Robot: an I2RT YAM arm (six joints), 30 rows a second.
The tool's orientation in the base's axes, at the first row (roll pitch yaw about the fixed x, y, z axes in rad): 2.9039 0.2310 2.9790
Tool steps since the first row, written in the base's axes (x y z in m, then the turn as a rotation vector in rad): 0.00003 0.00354 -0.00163 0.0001 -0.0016 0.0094; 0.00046 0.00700 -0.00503 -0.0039 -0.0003 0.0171; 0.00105 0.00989 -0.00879 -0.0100 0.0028 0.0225; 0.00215 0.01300 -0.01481 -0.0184 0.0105 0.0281; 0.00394 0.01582 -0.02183 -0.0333 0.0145 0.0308; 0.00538 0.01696 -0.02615 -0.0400 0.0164 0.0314; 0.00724 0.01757 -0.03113 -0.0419 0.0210 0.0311; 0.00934 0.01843 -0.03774 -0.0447 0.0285 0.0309; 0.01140 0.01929 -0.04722 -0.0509 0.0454 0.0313; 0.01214 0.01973 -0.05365 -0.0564 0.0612 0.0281; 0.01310 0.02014 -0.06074 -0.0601 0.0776 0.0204
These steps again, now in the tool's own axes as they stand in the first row. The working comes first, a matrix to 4 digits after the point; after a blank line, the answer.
The tool's axes in the first row as the columns of a matrix, in the base's axes (used below as rounded here):
-0.9606 0.1041 0.2577
0.1576 0.9678 0.1963
-0.2290 0.2292 -0.9461

0.00090 0.00306 0.00224 -0.0025 0.0006 -0.0092; 0.00181 0.00567 0.00625 -0.0002 0.0032 -0.0172; 0.00256 0.00767 0.01053 0.0049 0.0068 -0.0233; 0.00337 0.00941 0.01712 0.0129 0.0147 -0.0293; 0.00371 0.01072 0.02477 0.0272 0.0176 -0.0349; 0.00349 0.01098 0.02946 0.0338 0.0189 -0.0368; 0.00294 0.01062 0.03477 0.0364 0.0231 -0.0361; 0.00258 0.01016 0.04173 0.0404 0.0300 -0.0352; 0.00290 0.00903 0.05140 0.0489 0.0458 -0.0338; 0.00373 0.00806 0.05776 0.0574 0.0598 -0.0291; 0.00450 0.00693 0.06480 0.0653 0.0735 -0.0196
